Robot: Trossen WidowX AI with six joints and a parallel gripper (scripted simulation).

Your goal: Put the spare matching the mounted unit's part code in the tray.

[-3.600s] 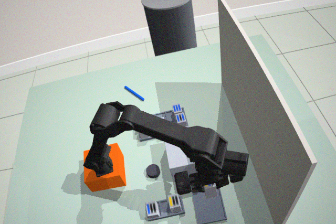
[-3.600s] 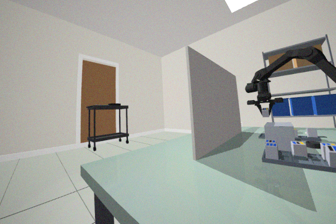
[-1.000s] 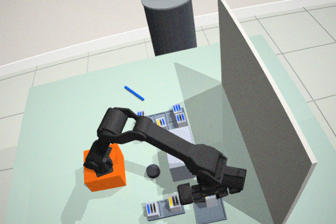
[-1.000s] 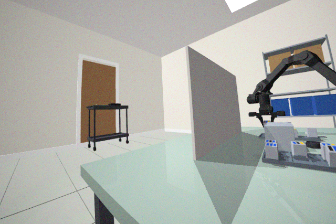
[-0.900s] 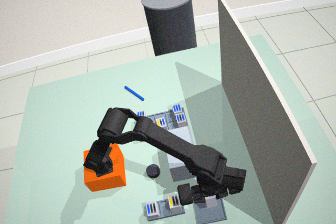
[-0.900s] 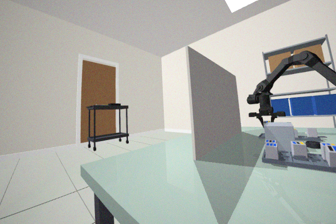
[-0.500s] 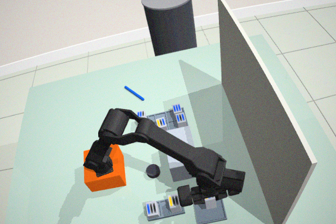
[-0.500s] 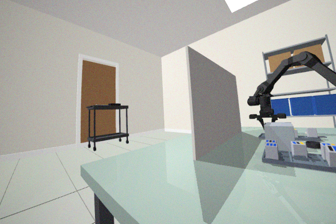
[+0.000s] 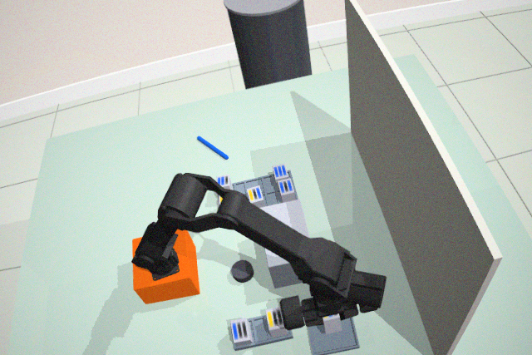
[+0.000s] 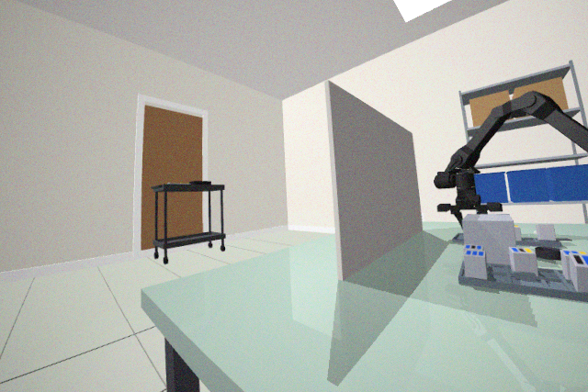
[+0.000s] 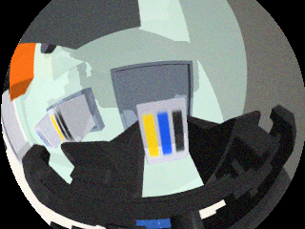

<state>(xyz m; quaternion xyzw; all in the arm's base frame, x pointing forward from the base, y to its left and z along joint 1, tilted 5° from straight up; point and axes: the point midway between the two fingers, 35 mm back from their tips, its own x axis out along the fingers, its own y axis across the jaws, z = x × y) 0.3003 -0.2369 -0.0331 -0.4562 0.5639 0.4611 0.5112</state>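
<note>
Now: gripper tip 30 mm below the grey spare. From my gripper tip the other things lie so: holder (140 mm behind, 40 mm to the left, 20 mm below); then tall grey block (210 mm to the left, 30 mm above, 20 mm behind); then dark grey tray (20 mm below).
</note>
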